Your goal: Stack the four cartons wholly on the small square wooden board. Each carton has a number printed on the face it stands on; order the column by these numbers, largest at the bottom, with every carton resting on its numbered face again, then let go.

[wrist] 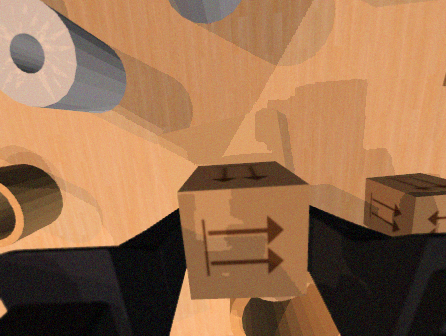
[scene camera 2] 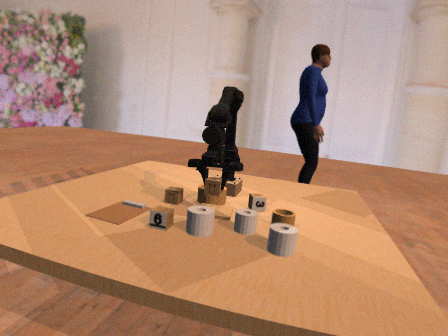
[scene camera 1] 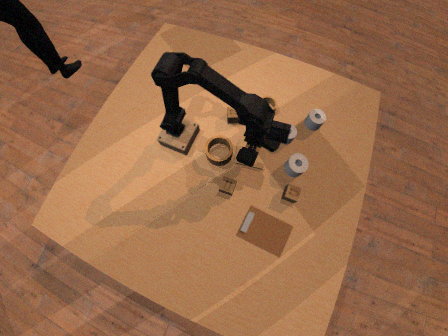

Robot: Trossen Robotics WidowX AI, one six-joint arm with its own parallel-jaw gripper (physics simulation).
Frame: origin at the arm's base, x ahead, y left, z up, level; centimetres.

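Seen in the pictures: gripper, fingertip midpoint: (wrist: pixel 239 205) (scene camera 2: pixel 214 189) (scene camera 1: pixel 253 148); arm's base, link origin: (scene camera 1: pixel 175 129).
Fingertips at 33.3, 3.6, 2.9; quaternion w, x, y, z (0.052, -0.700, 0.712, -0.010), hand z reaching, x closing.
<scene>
Offsets run from my fingertips to a thing's top centre, as dx, dy, dz.
My gripper (scene camera 1: pixel 248 154) (scene camera 2: pixel 215 182) (wrist: pixel 239 205) is shut on a carton @(-0.3, -0.1, +3.8) (scene camera 2: pixel 214 187) (wrist: pixel 244 245), held upright above the table; the arm hides it in scene camera 1. The small square wooden board @(-0.4, +1.0, -7.4) (scene camera 1: pixel 255 168) (scene camera 2: pixel 226 215) lies below, mostly hidden. A carton @(+20.5, -9.5, -3.2) (scene camera 1: pixel 291 193) (scene camera 2: pixel 161 218) with an underlined digit, 6 or 9, on a side face stands near the rolls. A carton @(-14.2, +13.7, -3.2) (scene camera 1: pixel 233 115) (scene camera 2: pixel 257 202) shows a sideways 3 on a side face. Another carton @(-3.7, -16.5, -3.2) (scene camera 1: pixel 228 186) (scene camera 2: pixel 174 195) (wrist: pixel 392 207) stands on the opposite side, its number hidden.
A wide wooden ring @(-12.9, -4.4, -2.6) (scene camera 1: pixel 220 162) (scene camera 2: pixel 217 200) stands beside the board, towards the arm base (scene camera 1: pixel 179 137). A smaller ring @(-1.9, +25.0, -4.4) (scene camera 2: pixel 283 220) (wrist: pixel 47 197) and three grey-white rolls @(+18.5, +2.1, -1.7) (scene camera 1: pixel 296 166) @(+20.3, +26.4, -2.0) (scene camera 1: pixel 315 120) @(+10.7, +14.3, -2.6) (scene camera 2: pixel 246 223) stand around. A brown clipboard @(+16.5, -26.6, -7.4) (scene camera 1: pixel 270 234) (scene camera 2: pixel 116 214) lies flat.
</scene>
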